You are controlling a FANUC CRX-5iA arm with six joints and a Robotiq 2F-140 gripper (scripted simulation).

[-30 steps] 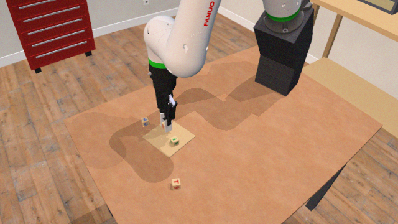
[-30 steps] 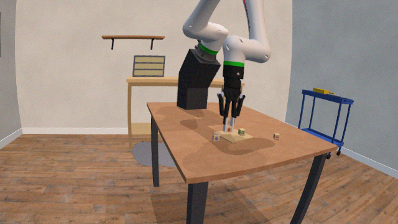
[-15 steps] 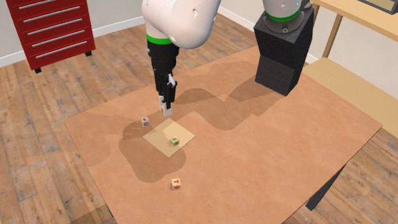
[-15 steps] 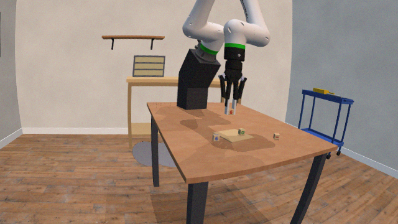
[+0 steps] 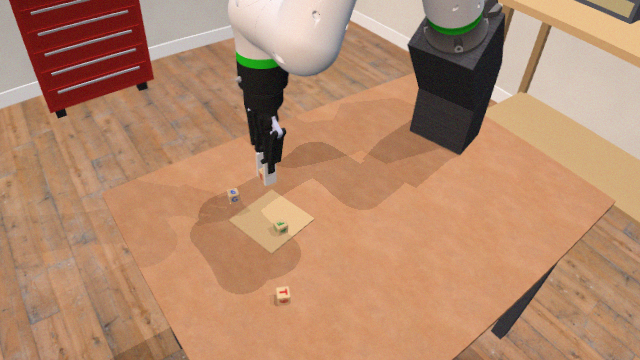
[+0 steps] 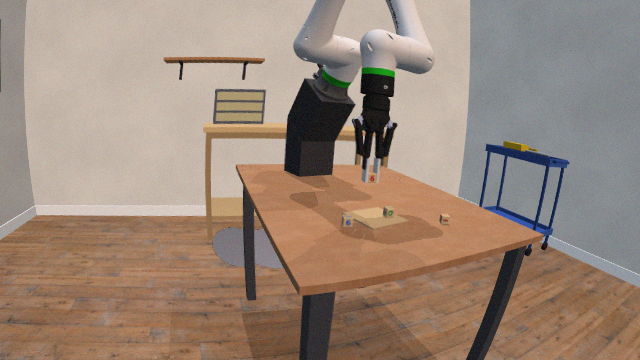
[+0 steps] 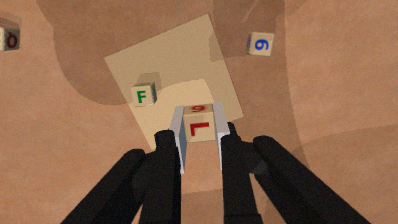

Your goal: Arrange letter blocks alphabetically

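Right now the tan mat is 140 mm below my hand, 30 mm to the left of it and 10 mm ahead of it.
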